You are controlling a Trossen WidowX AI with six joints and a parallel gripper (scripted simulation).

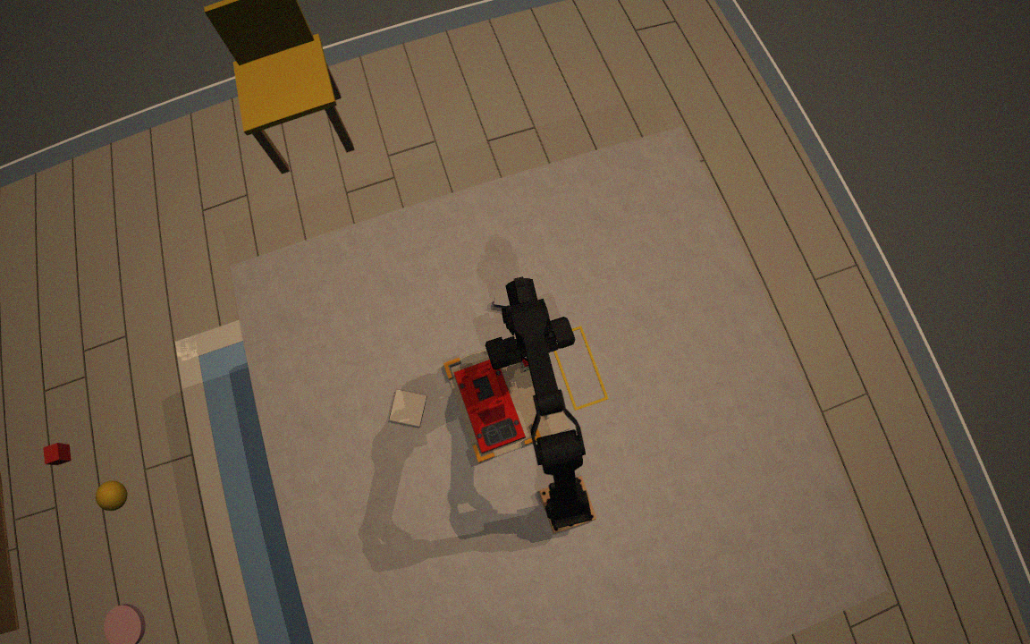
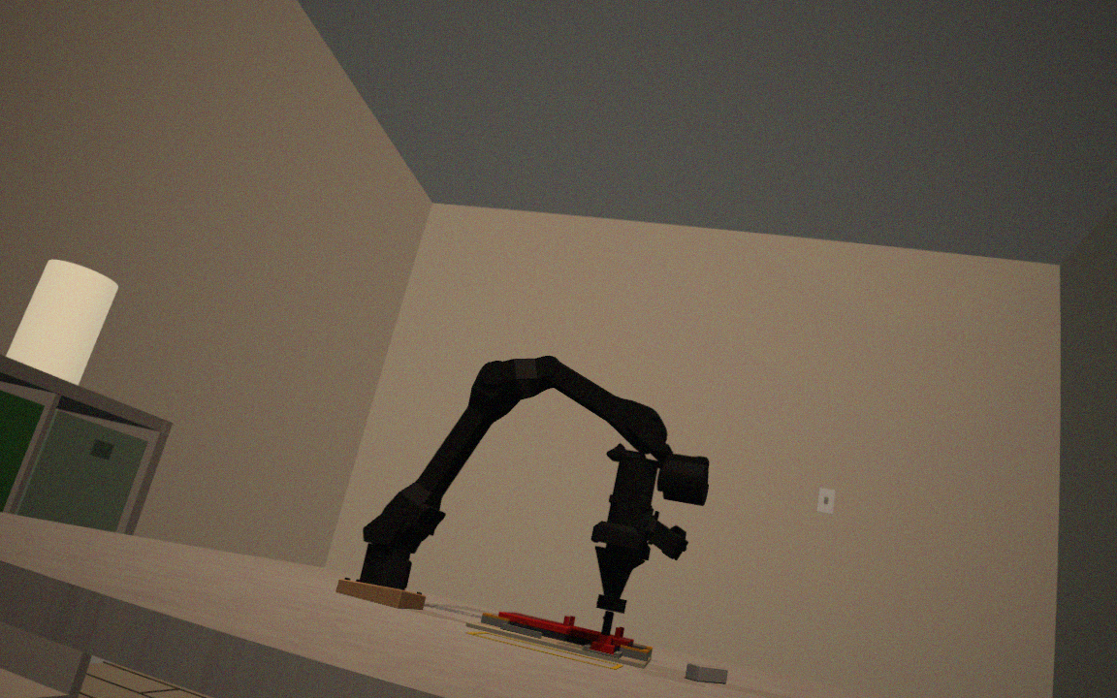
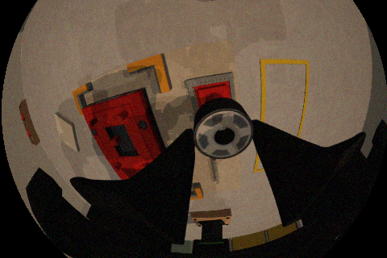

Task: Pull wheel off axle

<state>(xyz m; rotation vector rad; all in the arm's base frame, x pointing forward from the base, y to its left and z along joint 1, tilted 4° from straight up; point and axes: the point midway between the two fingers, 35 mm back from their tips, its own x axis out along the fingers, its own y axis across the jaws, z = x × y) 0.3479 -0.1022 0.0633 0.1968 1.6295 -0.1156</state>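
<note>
Now: the grey spoked hub 4 cm below my gripper tip. Also, from my gripper tip: grey block 14 cm ahead, 6 cm below, 3 cm to the right; pale square tile 31 cm to the left, 7 cm below, 4 cm ahead.
</note>
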